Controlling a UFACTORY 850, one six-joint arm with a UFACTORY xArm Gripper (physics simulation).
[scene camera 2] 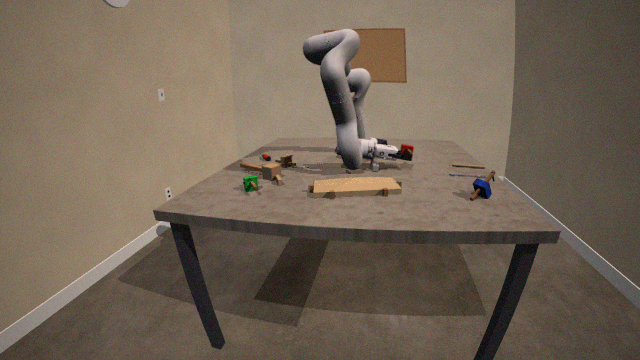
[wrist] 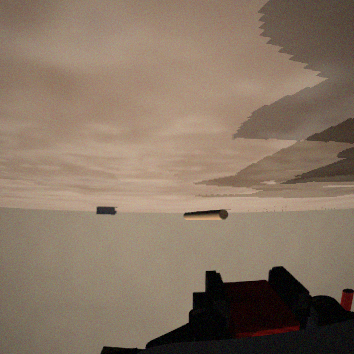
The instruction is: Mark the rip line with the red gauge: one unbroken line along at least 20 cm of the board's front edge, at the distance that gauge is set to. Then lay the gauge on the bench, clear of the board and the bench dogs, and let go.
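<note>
The red gauge is held in my gripper, which is shut on its red block. The gripper lies nearly level above the bench, behind and to the right of the board, pointing right in the scene view. A small red rod end shows beside the fingers in the wrist view. The pale board lies flat on the bench, with small brown bench dogs at its front edge and more at its ends. The gauge is apart from the board. No line can be made out on the board.
A green gauge, a mallet, a small wooden tool and a red-handled tool lie left. A blue gauge, a metal rod and a wooden stick lie right. A wooden cylinder shows in the wrist view.
</note>
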